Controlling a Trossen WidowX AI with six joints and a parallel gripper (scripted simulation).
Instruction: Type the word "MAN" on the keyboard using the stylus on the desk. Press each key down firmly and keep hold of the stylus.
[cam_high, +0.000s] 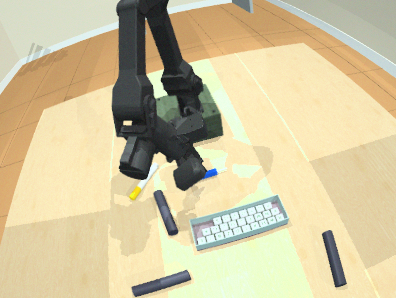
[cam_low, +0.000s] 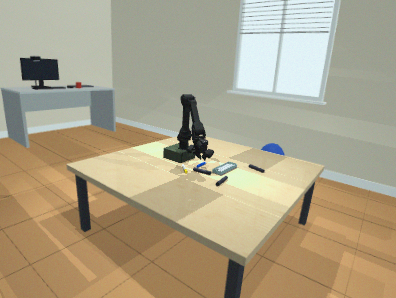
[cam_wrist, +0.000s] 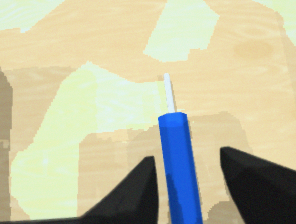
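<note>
The blue stylus lies 3 cm below my gripper tip and 1 cm to the left of it. From my gripper tip the other things lie so: grey stylus tip (5 cm to the left, 3 cm below); then white pen with yellow cap (16 cm to the right, 3 cm below, 2 cm behind).
</note>
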